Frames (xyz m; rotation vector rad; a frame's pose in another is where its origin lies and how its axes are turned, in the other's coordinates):
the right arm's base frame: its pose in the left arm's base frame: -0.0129 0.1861 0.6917 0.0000 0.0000 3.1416
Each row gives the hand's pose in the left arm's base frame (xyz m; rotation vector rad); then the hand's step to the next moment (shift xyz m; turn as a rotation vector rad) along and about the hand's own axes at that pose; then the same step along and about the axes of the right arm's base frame.
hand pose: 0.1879 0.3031 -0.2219 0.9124 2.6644 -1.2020
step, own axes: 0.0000 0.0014 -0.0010 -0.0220 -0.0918 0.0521
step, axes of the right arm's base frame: -0.0009 -0.0014 -0.0002 0.0409 0.0947 0.0312
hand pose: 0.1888 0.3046 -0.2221 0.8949 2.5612 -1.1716
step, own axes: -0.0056 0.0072 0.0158 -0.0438 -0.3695 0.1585
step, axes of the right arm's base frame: -0.0075 0.0105 -0.0129 0.1966 0.3236 0.1421
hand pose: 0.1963 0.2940 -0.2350 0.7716 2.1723 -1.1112
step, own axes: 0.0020 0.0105 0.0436 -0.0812 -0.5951 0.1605
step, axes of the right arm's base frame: -0.0160 0.0311 -0.0281 0.3310 0.4438 0.2827
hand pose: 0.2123 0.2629 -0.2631 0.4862 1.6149 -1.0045
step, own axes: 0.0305 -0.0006 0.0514 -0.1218 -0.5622 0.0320
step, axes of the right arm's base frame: -0.0205 0.0478 -0.0294 0.3692 0.3137 0.3117
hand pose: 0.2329 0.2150 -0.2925 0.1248 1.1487 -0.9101
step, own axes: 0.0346 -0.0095 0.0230 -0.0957 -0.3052 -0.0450
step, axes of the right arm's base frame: -0.0140 0.0373 -0.0150 0.2491 0.1214 0.1659
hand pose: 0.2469 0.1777 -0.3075 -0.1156 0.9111 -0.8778
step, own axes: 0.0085 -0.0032 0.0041 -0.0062 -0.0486 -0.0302
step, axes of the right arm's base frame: -0.0036 0.0092 -0.0015 0.0537 0.0197 0.0061
